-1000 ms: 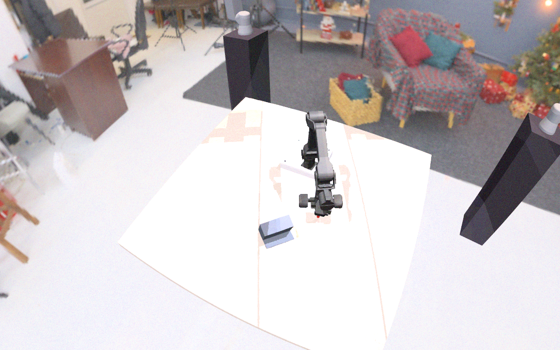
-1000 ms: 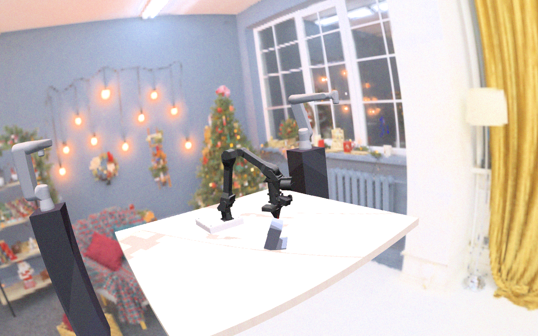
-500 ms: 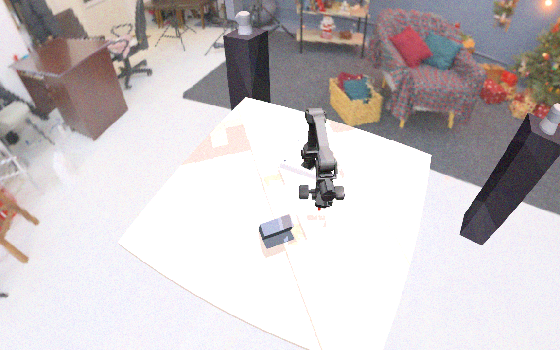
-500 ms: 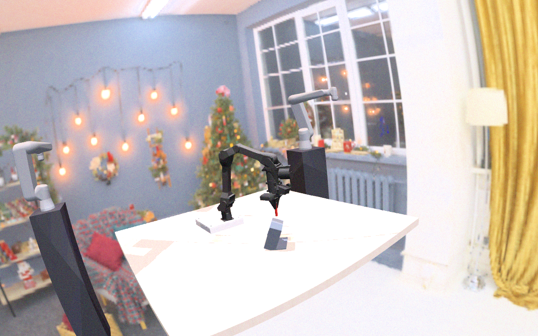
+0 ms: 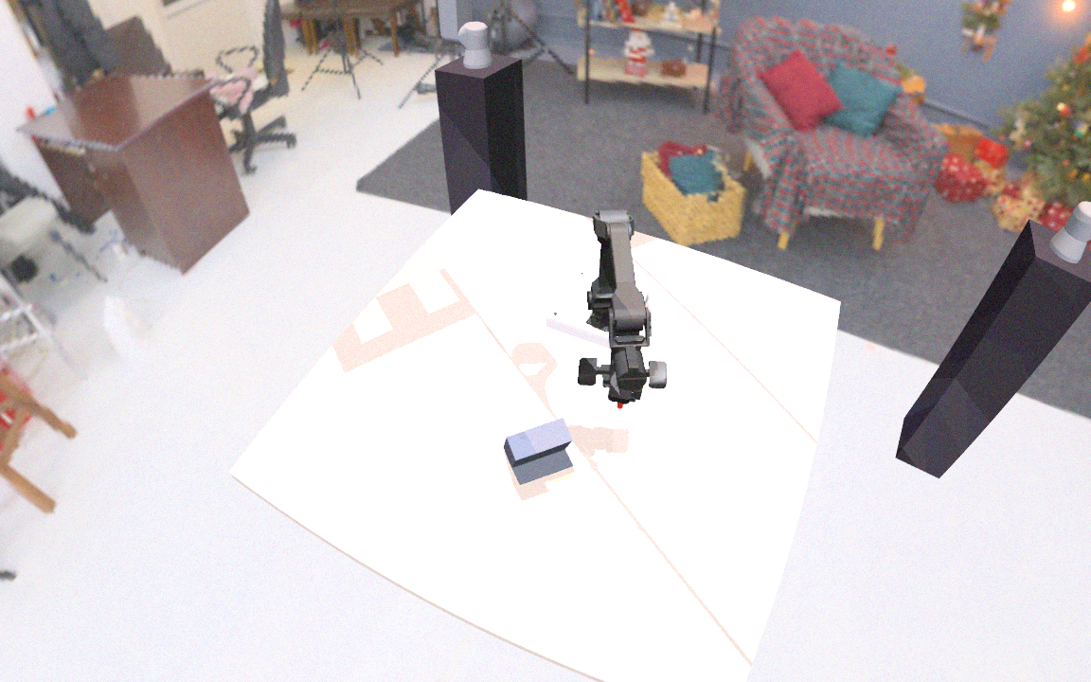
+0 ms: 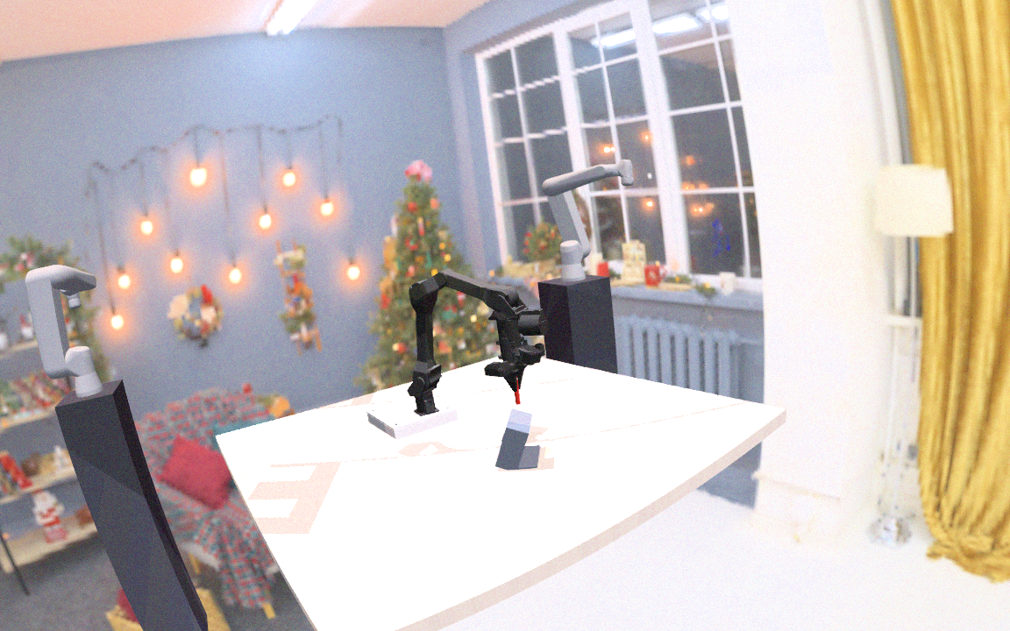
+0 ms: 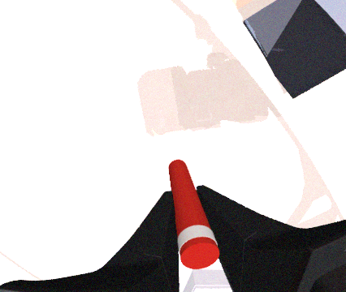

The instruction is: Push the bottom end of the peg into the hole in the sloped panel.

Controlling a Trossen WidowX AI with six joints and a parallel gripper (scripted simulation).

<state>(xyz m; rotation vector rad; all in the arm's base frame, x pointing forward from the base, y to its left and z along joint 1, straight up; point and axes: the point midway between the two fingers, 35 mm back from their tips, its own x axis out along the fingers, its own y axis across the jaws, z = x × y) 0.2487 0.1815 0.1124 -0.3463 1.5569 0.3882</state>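
The sloped panel lies 170 mm ahead of my gripper tip, 110 mm to the right of it and 60 mm below it. Round my gripper tip: red peg 20 mm above.
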